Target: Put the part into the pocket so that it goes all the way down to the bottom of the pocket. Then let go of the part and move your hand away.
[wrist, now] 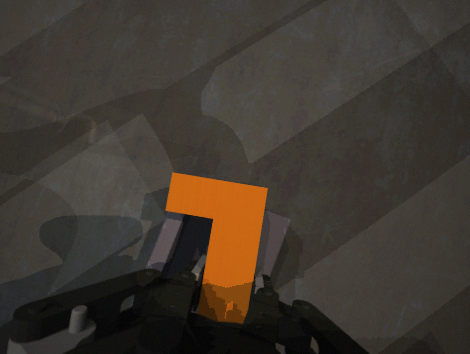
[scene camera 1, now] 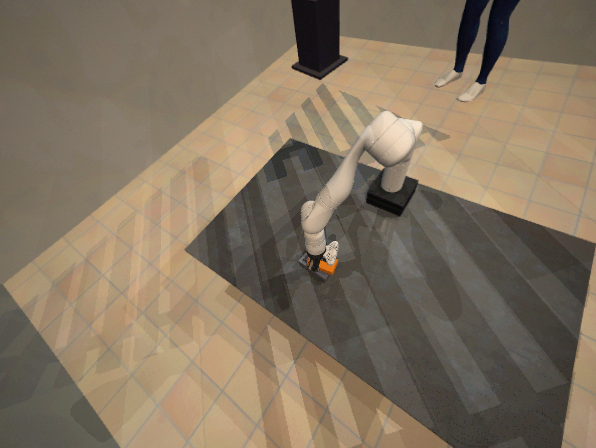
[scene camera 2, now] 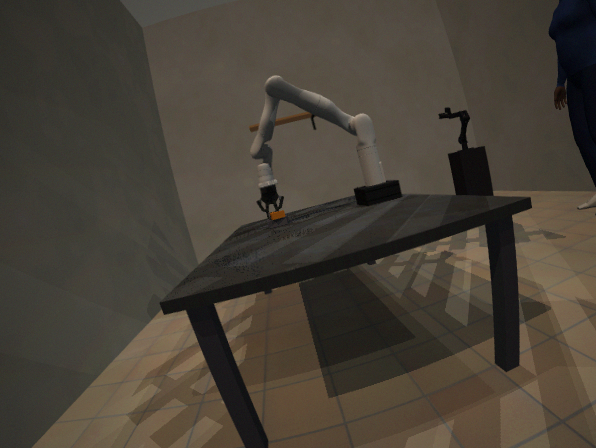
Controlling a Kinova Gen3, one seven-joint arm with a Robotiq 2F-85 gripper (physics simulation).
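Pixels of known places: gripper, fingertip midpoint: (wrist: 229, 273) (scene camera 1: 318, 266); arm's base at its link origin: (scene camera 1: 391, 184) (scene camera 2: 375, 184).
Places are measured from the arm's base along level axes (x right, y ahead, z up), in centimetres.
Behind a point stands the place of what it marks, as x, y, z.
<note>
The orange L-shaped part (scene camera 1: 328, 266) {-5.6, 48.6, -1.2} (scene camera 2: 277, 215) {-7.5, 47.1, -2.7} (wrist: 232, 225) {-5.3, 48.7, -1.2} is held between the fingers of my gripper (scene camera 1: 314, 266) {-1.6, 50.4, -4.5} (scene camera 2: 270, 216) {-1.6, 50.4, -4.5} (wrist: 229, 273) {-1.6, 50.4, -4.5}. The grey holder with the pocket (scene camera 1: 303, 261) {4.6, 53.1, -4.3} (wrist: 163, 243) {-1.1, 45.0, -4.3} lies under the part. In the wrist view the part's crossbar covers the holder's far rim, and dark pocket floor shows inside the L's corner. The part's long edges look slightly turned against the holder's side walls. The part looks higher than the rim; the exact gap, or any contact, is hidden.
The holder lies on the dark table (scene camera 1: 400, 320) {-36.6, 44.7, -7.9} (scene camera 2: 345, 235) {-60.9, 19.9, -7.9}, near one table edge. The arm's black base (scene camera 1: 392, 196) {-4.3, 5.3, -0.1} (scene camera 2: 377, 193) {-9.9, 1.5, -3.6} stands farther back on the table. A dark pedestal (scene camera 1: 317, 37) (scene camera 2: 470, 171) and a person (scene camera 1: 470, 45) (scene camera 2: 577, 75) stand away from the table.
</note>
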